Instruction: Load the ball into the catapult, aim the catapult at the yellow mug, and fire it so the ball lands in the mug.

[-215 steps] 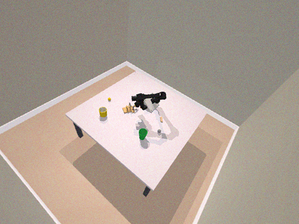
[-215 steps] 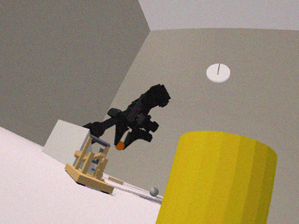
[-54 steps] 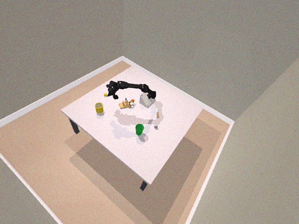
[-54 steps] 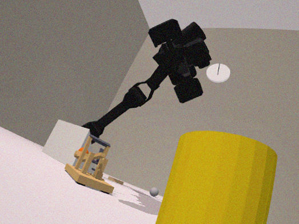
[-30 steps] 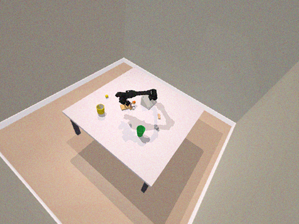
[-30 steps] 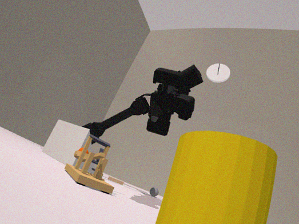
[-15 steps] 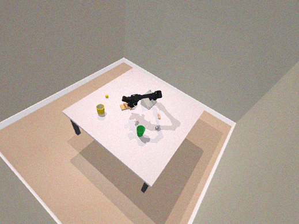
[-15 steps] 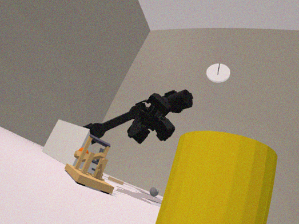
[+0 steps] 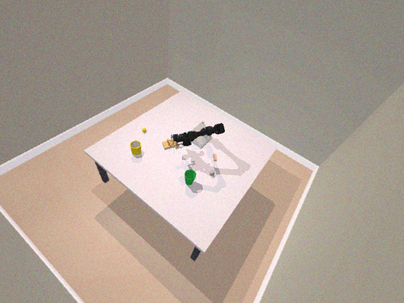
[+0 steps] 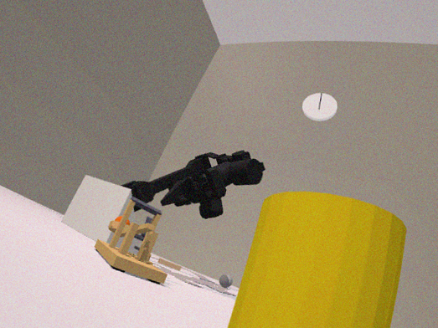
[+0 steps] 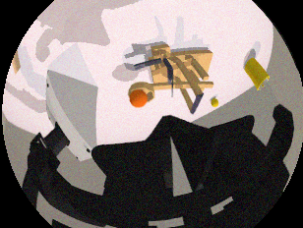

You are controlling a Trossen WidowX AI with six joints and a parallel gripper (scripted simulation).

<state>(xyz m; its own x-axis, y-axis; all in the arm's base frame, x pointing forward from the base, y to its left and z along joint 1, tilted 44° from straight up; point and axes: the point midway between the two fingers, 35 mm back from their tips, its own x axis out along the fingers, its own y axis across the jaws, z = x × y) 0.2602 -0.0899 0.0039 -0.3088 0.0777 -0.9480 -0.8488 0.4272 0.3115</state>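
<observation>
Right now the orange ball is 70 mm below my gripper tip, 50 mm behind it and 30 mm to the right of it. The rest, counted from my gripper tip: wooden block: 320 mm to the left, 130 mm behind, 120 mm below; wooden catapult: 80 mm below, 40 mm to the right, 10 mm ahead; yellow ball: 370 mm to the right, 110 mm below, 100 mm ahead.
</observation>
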